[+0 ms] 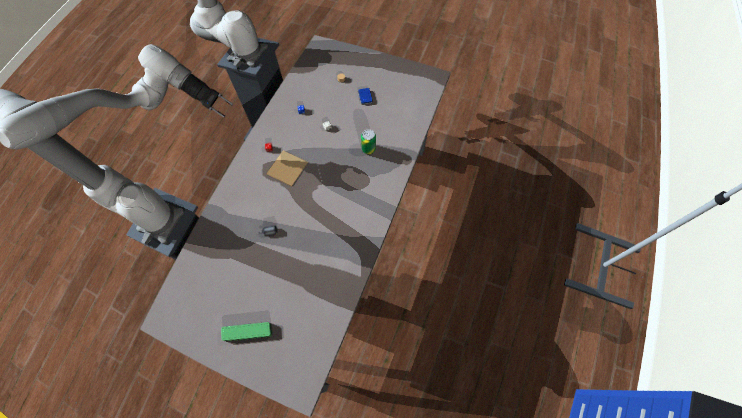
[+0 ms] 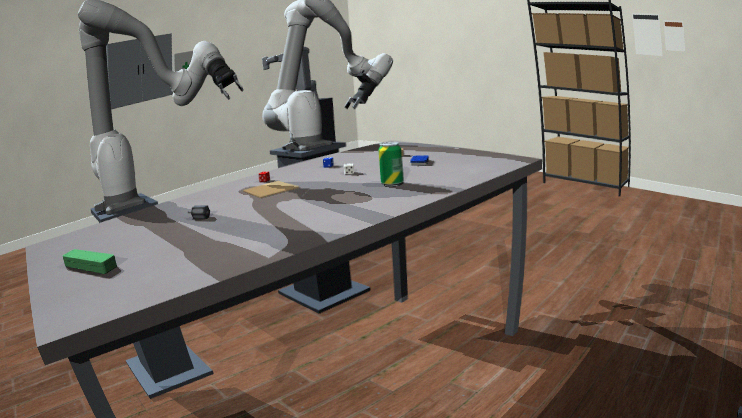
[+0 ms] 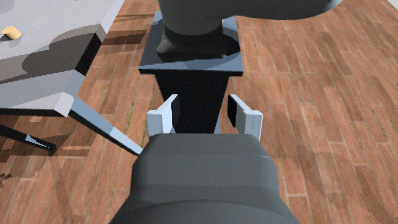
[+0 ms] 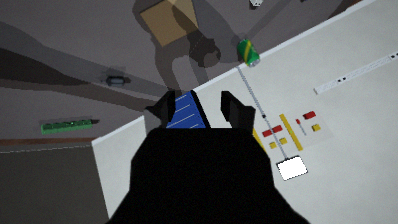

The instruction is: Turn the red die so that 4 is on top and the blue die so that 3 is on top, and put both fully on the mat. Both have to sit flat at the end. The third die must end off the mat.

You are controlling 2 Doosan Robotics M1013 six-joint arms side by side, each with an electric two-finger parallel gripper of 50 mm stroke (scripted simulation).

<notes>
In view: the left gripper (image 3: 203, 104), the right gripper (image 4: 198, 100), a tan mat (image 1: 287, 167) and a green block (image 2: 97, 262).
The green block also shows in image 1 (image 1: 258, 330). Image 3 misses the tan mat: it is out of frame. Image 3 does not show the green block: it is out of frame.
</notes>
